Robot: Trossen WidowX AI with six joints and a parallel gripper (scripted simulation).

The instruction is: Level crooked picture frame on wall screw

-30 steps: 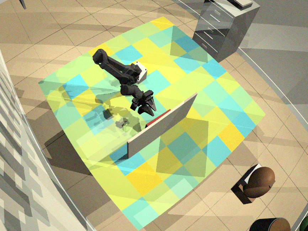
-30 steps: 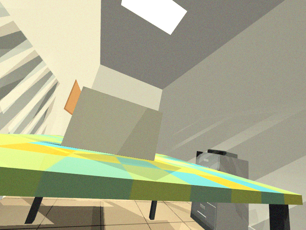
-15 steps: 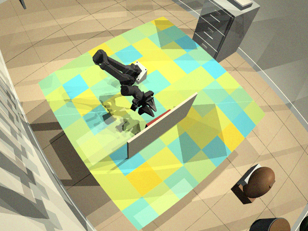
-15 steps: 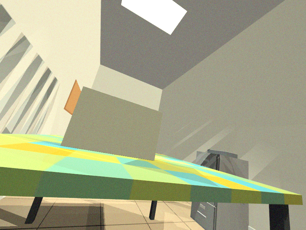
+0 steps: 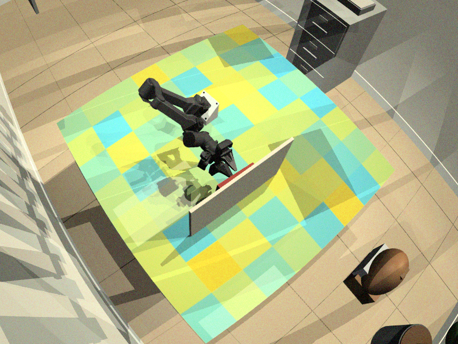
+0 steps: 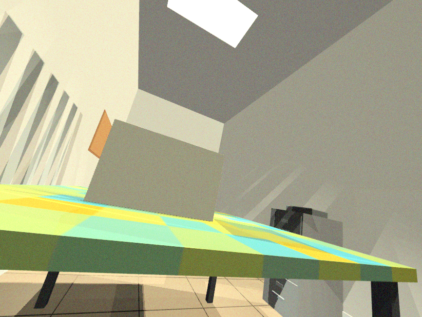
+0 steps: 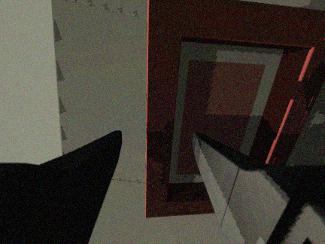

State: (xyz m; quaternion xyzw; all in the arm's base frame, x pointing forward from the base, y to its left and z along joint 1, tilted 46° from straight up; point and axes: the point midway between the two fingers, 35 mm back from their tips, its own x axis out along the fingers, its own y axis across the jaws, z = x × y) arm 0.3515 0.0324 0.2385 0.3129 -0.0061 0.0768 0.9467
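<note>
Right now my gripper tip is 50 mm above the red picture frame and 20 mm short of it. From my gripper tip the other things lie so: upright wall panel: 60 mm below, 30 mm ahead.
</note>
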